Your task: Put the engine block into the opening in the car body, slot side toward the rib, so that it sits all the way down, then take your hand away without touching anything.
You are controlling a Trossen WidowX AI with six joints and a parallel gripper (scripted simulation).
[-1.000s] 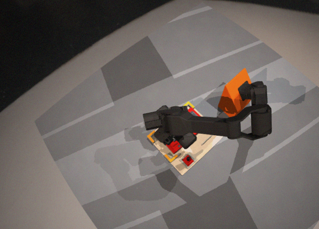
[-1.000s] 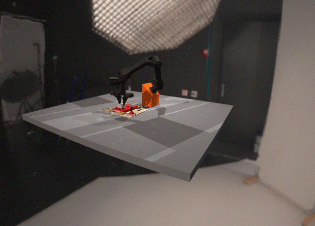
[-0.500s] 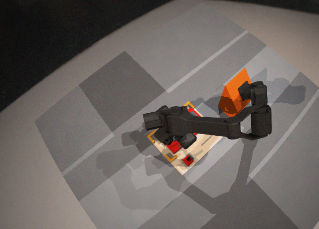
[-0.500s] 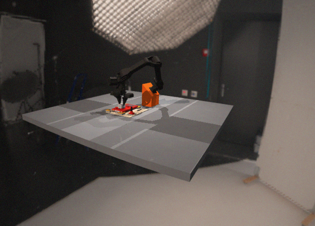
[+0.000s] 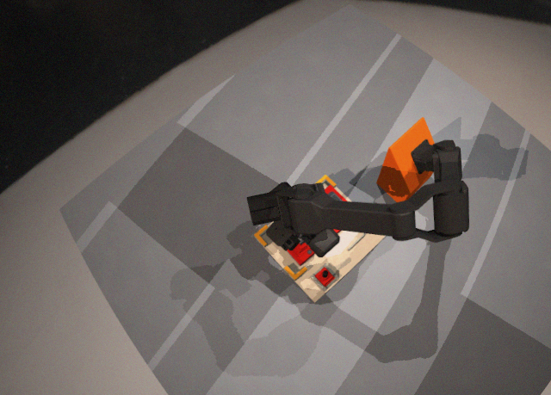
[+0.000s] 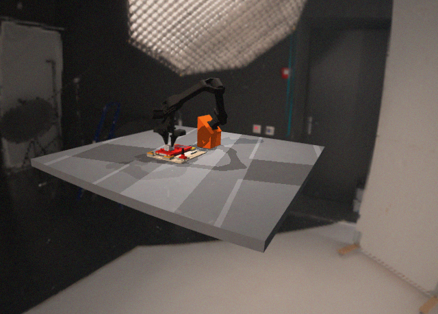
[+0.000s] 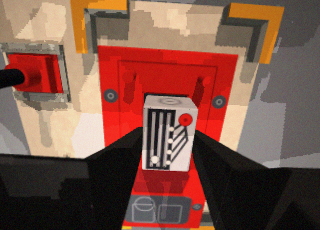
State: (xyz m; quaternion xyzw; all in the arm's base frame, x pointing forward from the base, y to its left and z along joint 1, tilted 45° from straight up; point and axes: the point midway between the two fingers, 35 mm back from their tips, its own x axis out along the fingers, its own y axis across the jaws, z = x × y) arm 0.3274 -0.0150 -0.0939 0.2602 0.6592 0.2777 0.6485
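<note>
My gripper tip is 10 mm above the engine block. Also, from my gripper tip: beige board: 30 mm behind, 20 mm to the left, 40 mm below.
</note>
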